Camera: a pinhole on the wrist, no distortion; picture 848 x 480 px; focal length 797.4 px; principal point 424.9 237.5 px. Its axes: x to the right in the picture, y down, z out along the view. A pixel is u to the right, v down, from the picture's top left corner.
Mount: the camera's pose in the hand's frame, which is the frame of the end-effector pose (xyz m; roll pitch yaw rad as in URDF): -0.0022 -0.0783 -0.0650 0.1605 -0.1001 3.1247
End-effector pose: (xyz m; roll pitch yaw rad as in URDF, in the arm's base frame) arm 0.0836 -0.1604 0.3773 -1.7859 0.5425 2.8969
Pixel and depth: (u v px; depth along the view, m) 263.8 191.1 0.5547
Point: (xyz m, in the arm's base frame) -0.0928 -0.5744 0.1742
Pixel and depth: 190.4 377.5 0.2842
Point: -0.0808 -0.3531 0.3519
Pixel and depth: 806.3 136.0 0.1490
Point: 0.1019 -0.2587 0.4207
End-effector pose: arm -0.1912 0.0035 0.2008 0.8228 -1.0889 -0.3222
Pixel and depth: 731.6 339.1 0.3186
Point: -0.4195 -0.1736 0.1811
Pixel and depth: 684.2 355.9 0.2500
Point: -0.3433 -0.1492 0.1858
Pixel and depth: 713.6 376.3 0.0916
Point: -0.1957 -0.0755 0.1607
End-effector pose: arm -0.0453 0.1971 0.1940 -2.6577 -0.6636 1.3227
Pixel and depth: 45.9 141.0 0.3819
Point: -0.0707 0.5473 0.1202
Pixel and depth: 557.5 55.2 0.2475
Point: -0.0876 0.2957 0.0557
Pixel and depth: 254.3 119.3 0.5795
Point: -0.0729 0.6476 -0.0638
